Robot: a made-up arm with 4 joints.
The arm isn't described. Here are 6 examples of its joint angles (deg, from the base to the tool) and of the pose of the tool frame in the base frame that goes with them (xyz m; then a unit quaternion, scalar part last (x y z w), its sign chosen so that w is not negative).
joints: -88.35 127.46 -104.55 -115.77
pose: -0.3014 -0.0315 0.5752 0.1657 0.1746 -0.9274 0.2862
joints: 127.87 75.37 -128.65 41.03
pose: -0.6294 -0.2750 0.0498 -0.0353 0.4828 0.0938 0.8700
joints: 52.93 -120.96 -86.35 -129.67
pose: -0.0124 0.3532 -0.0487 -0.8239 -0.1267 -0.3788 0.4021
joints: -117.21 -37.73 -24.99 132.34
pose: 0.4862 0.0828 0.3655 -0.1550 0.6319 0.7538 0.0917
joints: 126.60 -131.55 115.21 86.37
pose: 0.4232 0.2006 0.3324 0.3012 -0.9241 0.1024 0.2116
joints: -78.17 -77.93 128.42 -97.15
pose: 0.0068 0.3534 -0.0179 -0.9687 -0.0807 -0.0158 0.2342
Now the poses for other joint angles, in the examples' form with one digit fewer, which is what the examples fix.
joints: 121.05 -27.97 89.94 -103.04
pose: -0.146 -0.124 0.581 -0.172 -0.043 -0.519 0.836
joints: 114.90 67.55 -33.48 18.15
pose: -0.473 -0.408 0.331 -0.628 0.393 -0.224 0.633
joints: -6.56 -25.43 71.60 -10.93
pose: -0.033 -0.099 -0.269 0.228 -0.070 -0.561 0.793
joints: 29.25 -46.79 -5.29 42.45
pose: 0.383 -0.171 -0.002 -0.181 -0.667 0.222 0.688
